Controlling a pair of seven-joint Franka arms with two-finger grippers.
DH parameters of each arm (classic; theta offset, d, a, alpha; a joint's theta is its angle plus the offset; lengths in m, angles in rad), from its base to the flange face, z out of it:
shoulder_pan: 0 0.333 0 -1.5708
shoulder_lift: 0 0 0 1.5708
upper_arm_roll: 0 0.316 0.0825 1.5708
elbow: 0 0 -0.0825 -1.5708
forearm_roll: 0 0.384 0 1.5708
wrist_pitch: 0 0 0.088 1.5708
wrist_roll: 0 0.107 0 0
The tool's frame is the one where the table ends.
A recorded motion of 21 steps. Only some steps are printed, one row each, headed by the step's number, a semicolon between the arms.
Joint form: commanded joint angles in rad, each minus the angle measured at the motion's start. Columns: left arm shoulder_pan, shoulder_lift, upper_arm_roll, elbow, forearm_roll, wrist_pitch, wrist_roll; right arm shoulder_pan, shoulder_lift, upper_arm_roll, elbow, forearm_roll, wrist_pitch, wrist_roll.
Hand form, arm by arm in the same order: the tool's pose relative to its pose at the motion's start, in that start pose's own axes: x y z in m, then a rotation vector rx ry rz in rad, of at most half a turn. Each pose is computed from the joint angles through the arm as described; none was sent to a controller.
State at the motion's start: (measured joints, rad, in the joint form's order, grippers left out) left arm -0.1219 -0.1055 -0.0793 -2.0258 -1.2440 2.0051 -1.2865; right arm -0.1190 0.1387 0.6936 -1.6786 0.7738 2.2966 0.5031
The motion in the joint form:
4: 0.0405 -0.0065 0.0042 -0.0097 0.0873 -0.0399 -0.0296; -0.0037 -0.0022 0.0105 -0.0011 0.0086 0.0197 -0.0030
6: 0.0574 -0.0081 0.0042 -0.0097 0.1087 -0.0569 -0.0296; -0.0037 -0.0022 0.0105 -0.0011 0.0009 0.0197 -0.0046
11: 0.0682 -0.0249 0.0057 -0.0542 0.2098 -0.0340 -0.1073; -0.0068 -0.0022 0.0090 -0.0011 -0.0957 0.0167 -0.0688
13: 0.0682 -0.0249 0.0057 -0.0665 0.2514 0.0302 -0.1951; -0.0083 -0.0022 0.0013 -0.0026 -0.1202 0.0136 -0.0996
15: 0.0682 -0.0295 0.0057 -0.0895 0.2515 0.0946 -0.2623; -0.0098 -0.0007 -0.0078 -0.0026 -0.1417 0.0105 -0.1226
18: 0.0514 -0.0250 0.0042 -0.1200 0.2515 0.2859 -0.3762; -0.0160 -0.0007 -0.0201 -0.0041 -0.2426 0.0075 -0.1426
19: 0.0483 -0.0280 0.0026 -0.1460 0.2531 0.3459 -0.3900; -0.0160 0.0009 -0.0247 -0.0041 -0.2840 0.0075 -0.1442
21: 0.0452 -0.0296 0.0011 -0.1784 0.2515 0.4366 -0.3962; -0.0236 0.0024 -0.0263 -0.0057 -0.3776 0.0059 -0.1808
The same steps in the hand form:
4: 0.0158 0.0011 -0.0171 0.0214 0.0701 -0.0176; -0.0021 -0.0031 -0.0002 0.0152 0.0095 -0.0024
6: 0.0199 0.0018 -0.0239 0.0276 0.0855 -0.0166; -0.0020 -0.0030 -0.0002 0.0102 0.0123 -0.0092
11: 0.0414 -0.0051 -0.0290 0.0273 0.1903 -0.0838; 0.0008 -0.0002 -0.0017 -0.0553 0.0461 -0.1353
13: 0.0497 -0.0011 -0.0332 -0.0297 0.2429 -0.1579; 0.0051 0.0032 -0.0039 -0.0756 0.0569 -0.1758
15: 0.0581 0.0005 -0.0366 -0.0923 0.2569 -0.2317; 0.0104 0.0068 -0.0066 -0.0934 0.0672 -0.2050
18: 0.0696 0.0098 -0.0419 -0.2649 0.2818 -0.3366; 0.0197 0.0138 -0.0125 -0.1676 0.1075 -0.2782
19: 0.0786 0.0084 -0.0429 -0.3114 0.2968 -0.3552; 0.0228 0.0162 -0.0137 -0.1973 0.1221 -0.3027
21: 0.0907 0.0077 -0.0464 -0.3839 0.3168 -0.3680; 0.0284 0.0211 -0.0166 -0.2682 0.1486 -0.3916

